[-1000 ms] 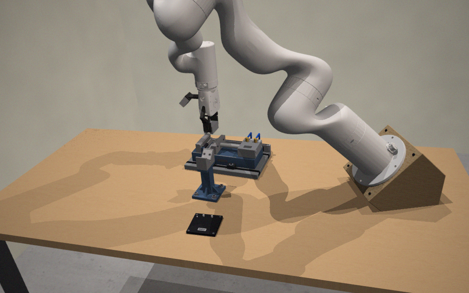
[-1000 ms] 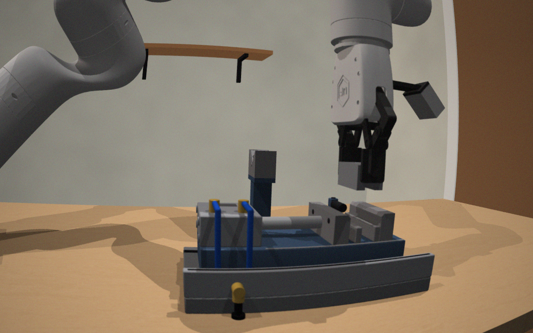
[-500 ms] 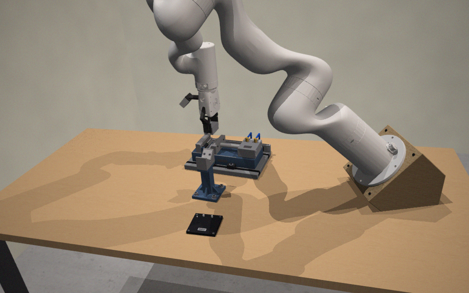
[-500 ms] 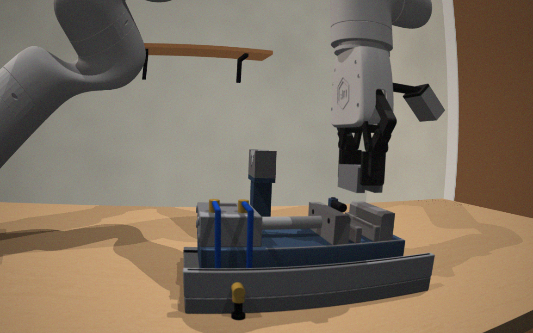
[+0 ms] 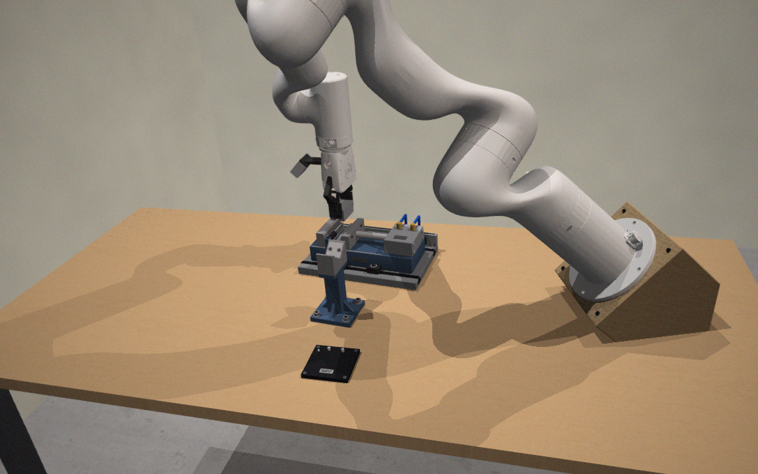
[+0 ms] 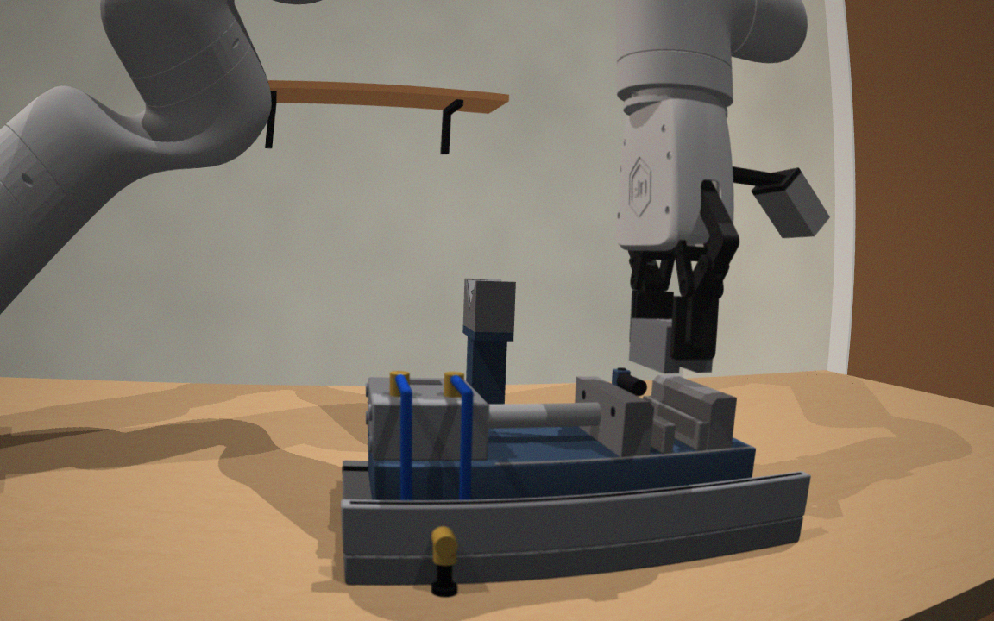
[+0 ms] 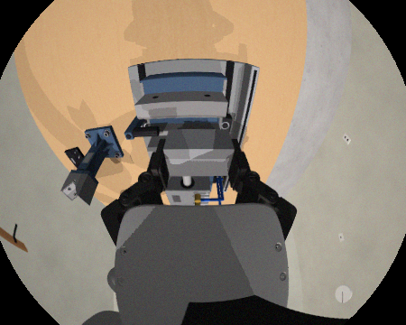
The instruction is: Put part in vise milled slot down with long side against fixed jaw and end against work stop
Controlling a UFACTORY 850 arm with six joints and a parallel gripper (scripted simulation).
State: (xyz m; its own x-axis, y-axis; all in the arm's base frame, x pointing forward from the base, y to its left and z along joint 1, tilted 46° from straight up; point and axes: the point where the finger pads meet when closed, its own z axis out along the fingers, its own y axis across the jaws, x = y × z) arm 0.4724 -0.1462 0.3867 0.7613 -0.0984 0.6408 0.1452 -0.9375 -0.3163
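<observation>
The fixed jaw is 6 cm below my hand, 3 cm to the left of it and 3 cm ahead of it. The rest, counted from my hand: moving jaw 6 cm below, 4 cm behind, 1 cm to the left; then work stop 7 cm to the left, 5 cm below, 1 cm behind; then part 2 cm below.
</observation>
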